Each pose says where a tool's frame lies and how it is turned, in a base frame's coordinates. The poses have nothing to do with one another.
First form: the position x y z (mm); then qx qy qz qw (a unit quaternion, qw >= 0).
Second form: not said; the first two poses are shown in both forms.
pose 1, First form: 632, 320, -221, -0.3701, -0.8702, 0.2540, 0.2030
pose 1, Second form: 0.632, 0.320, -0.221, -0.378, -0.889, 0.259, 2.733
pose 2, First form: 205, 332, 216, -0.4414, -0.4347, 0.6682, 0.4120
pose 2, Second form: 0.205, 0.332, 0.216, -0.484, -0.477, 0.733, 2.292
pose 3, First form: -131, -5, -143, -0.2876, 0.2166, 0.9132, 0.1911
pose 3, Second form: -0.131, -0.005, -0.143, -0.293, 0.221, 0.930, 2.757
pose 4, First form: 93, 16, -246, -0.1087, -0.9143, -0.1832, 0.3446
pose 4, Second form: 0.093, 0.016, -0.246, -0.116, -0.974, -0.195, 2.438
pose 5, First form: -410, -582, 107, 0.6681, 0.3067, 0.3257, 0.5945
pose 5, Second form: -0.410, -0.582, 0.107, 0.831, 0.381, 0.405, 1.868
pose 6, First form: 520, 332, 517, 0.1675, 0.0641, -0.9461, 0.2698
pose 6, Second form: 0.520, 0.332, 0.517, 0.174, 0.067, -0.983, 2.595
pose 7, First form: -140, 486, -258, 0.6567, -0.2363, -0.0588, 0.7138
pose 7, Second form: -0.140, 0.486, -0.258, 0.938, -0.337, -0.084, 1.552
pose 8, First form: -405, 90, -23, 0.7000, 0.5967, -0.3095, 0.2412
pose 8, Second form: -0.405, 0.090, -0.023, 0.721, 0.615, -0.319, 2.654
